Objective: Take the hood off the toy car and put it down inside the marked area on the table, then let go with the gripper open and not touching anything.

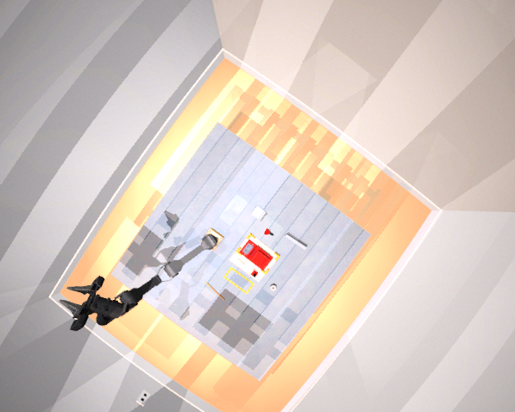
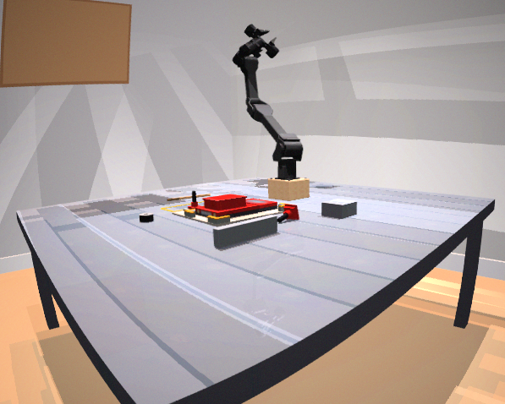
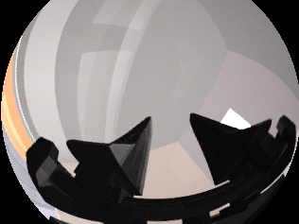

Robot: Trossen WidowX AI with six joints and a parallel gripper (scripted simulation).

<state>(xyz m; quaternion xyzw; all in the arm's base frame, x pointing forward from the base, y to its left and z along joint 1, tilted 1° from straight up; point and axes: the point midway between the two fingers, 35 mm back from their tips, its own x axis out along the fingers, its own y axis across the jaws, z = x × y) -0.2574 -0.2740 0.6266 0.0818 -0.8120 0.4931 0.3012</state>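
Right now my gripper tip is 630 mm short of the hood, 300 mm to the right of it and 670 mm above it. Round my gripper tip: black wheel: 800 mm ahead, 160 mm to the left, 700 mm below; then long grey bar: 770 mm ahead, 510 mm to the left, 690 mm below; then thin wooden stick: 470 mm ahead, 50 mm to the right, 710 mm below.
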